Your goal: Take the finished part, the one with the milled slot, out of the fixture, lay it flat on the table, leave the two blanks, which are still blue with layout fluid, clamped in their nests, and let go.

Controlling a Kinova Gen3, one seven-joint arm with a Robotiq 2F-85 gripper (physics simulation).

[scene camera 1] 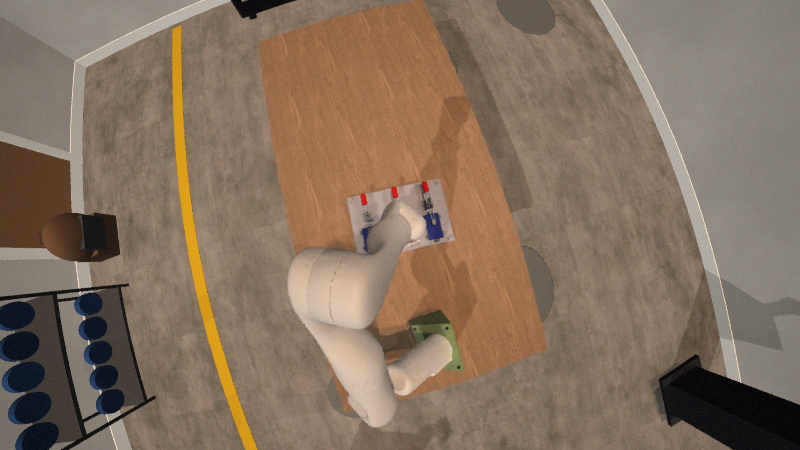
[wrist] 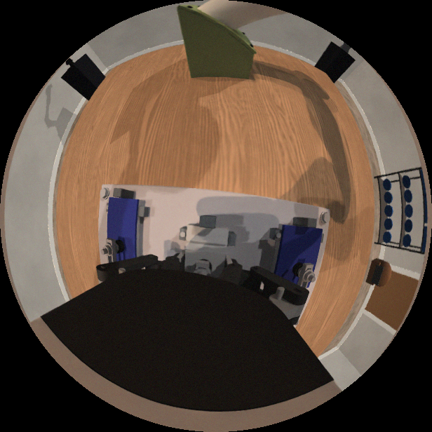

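The finished part [wrist: 206, 235], grey with a slot across it, sits in the middle nest of the fixture plate [scene camera 1: 439, 193] [wrist: 162, 200]. My gripper [wrist: 205, 260] is low over the plate, with its fingers closed in against both sides of the finished part. A small clamp tip shows between the fingers; whether it touches the part is unclear. The gripper's fingers are hidden under the arm in the scene view. One blue blank [scene camera 1: 434, 228] [wrist: 122, 220] and another blue blank [scene camera 1: 365, 237] [wrist: 300, 245] sit in the outer nests, each with a clamp at it.
The plate lies on the wooden table [scene camera 1: 358, 111] [wrist: 240, 140]. Red clamp handles [scene camera 1: 425, 186] stand along the plate's far side. The green arm base [scene camera 1: 454, 349] [wrist: 217, 57] stands near one table end. A rack with blue bins [scene camera 1: 57, 313] [wrist: 401, 175] stands off the table.
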